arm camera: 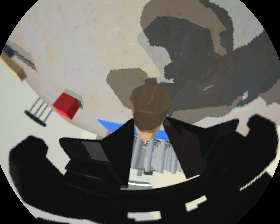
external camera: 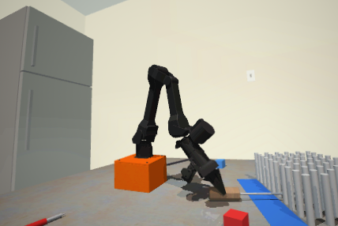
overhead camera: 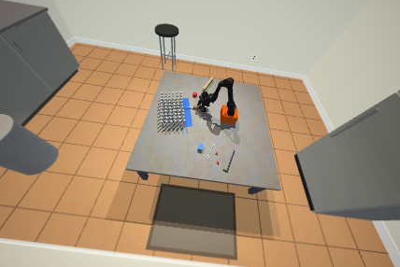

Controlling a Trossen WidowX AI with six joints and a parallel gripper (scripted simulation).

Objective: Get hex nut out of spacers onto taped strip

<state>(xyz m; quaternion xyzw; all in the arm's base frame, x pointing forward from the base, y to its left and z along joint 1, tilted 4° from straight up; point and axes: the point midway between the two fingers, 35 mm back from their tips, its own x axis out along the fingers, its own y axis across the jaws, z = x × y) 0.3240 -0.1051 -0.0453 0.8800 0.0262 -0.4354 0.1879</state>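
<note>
The wooden-handled tool is 100 mm ahead of my gripper tip, 20 mm to the left of it and 10 mm below it. Also, from my gripper tip: hex nut (210 mm ahead, 50 mm to the left, 20 mm below); then blue taped strip (110 mm ahead, 70 mm to the left, 20 mm below); then red cube (180 mm to the right, 40 mm ahead).
</note>
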